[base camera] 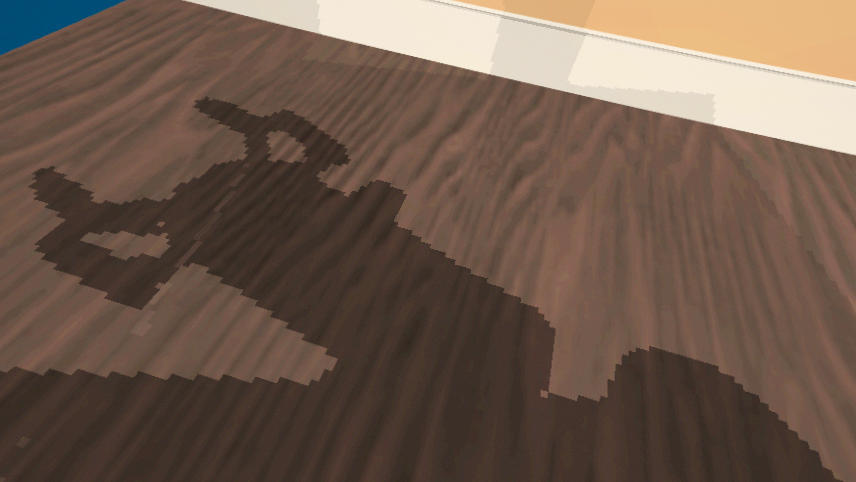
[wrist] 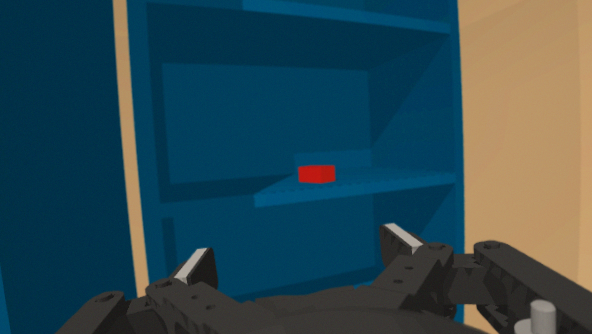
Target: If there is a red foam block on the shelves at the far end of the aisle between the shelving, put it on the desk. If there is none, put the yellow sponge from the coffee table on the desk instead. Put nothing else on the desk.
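Frame: origin at the arm's base, x back, y right, z up, level; millimetres.
Seen in the pictures: gripper, between the fingertips: [wrist: 298,254].
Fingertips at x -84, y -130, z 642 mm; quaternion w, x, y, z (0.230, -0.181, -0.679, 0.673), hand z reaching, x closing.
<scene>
A point is followed by its place in that frame.
A small red block [wrist: 316,174] {x -543, y -665, z 618 mm} sits on a middle board of a blue shelf unit [wrist: 460,125] {x -961, y -455, z 739 mm} in the wrist view, near the middle of the picture. My gripper [wrist: 298,254] {x -84, y -130, z 642 mm} is open, with its two fingers wide apart at the bottom of the wrist view. The block is beyond the fingertips and appears above the gap between them; it is not touched. The yellow sponge, the coffee table and the desk do not show in either view.
Another blue panel [wrist: 55,150] {x 26, y -380, z 708 mm} stands left of the shelf unit, with a narrow strip of tan wall between. A tan wall [wrist: 520,125] {x -937, y -283, z 725 mm} [base camera: 748,35] {x -732, y 428, z -277 mm} is to the right. The base camera shows wood floor [base camera: 479,179] {x -542, y 87, z -396 mm} with the robot's shadow, and a white baseboard [base camera: 419,41] {x -839, y 8, z -371 mm}.
</scene>
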